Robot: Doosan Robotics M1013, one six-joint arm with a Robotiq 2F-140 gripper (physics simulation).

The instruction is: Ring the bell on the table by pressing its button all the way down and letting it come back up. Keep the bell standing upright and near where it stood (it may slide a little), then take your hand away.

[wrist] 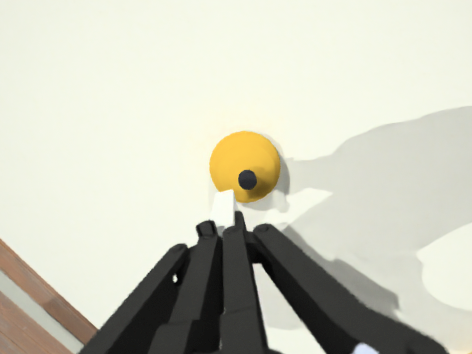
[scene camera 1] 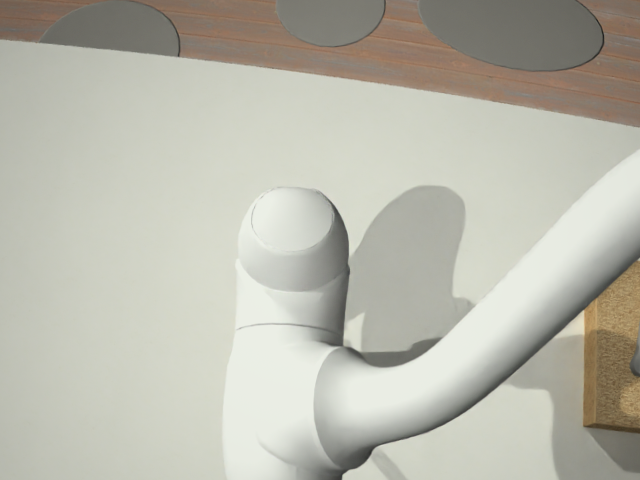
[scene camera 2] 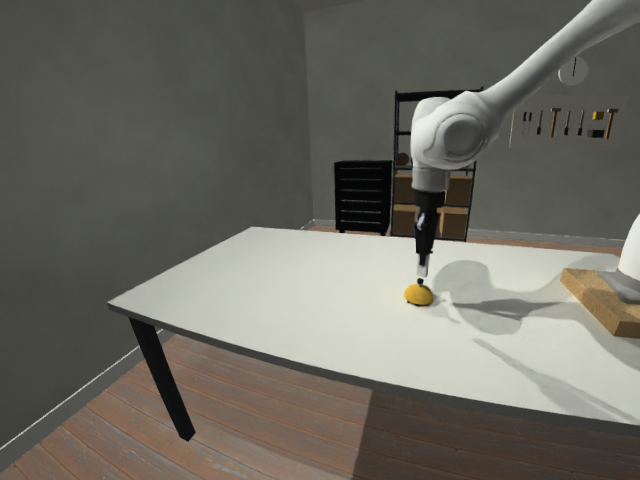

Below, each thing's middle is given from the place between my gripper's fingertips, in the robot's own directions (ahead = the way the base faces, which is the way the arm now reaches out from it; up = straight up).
Scene:
Right now the yellow dome bell (wrist: 239, 151) is 20 mm to the right of my hand and 60 mm below it.

